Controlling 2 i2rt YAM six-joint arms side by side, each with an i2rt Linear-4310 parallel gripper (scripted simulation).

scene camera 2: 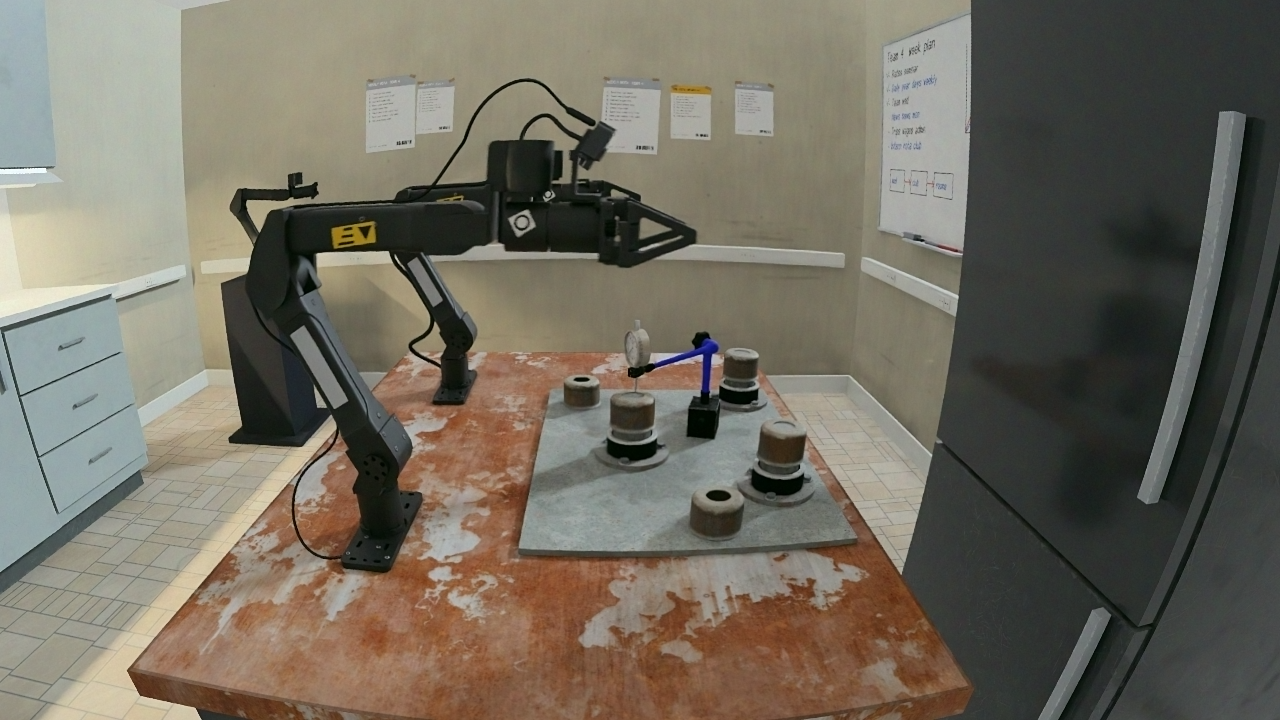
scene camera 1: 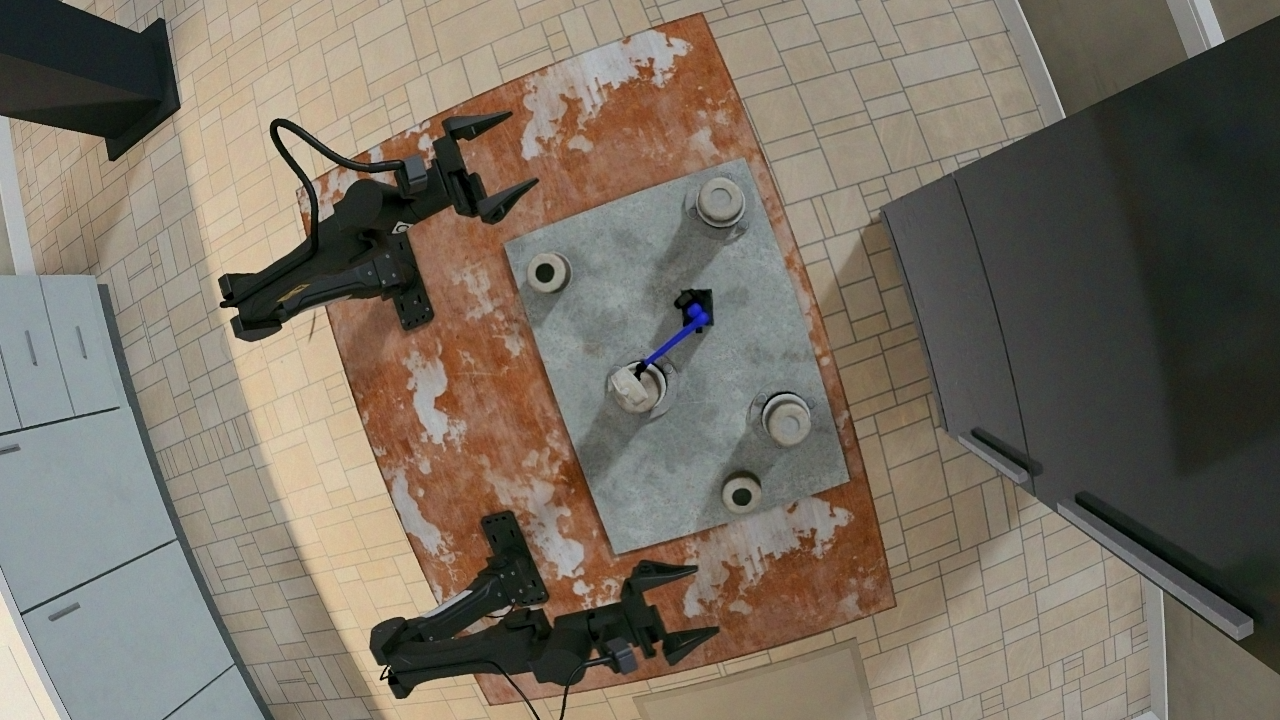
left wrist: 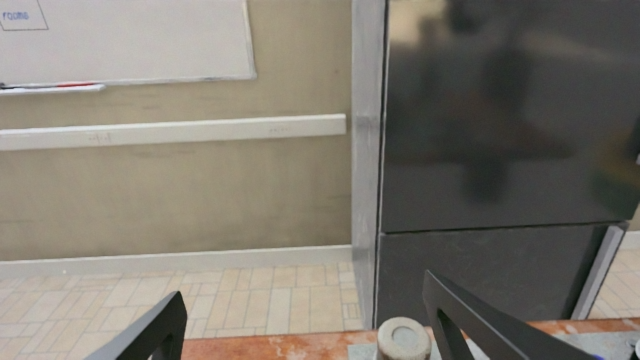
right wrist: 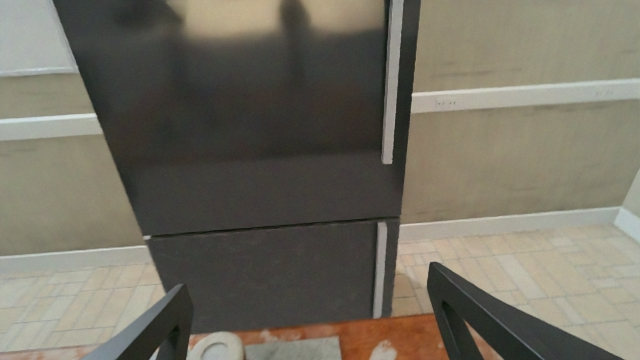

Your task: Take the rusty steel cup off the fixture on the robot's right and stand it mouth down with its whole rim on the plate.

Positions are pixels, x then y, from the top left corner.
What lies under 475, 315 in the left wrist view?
My left gripper.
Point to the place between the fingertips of my right gripper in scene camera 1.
708, 599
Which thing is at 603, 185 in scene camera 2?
My left gripper.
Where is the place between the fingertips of my right gripper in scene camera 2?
689, 232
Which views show my left gripper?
Scene camera 2, scene camera 1 and the left wrist view only.
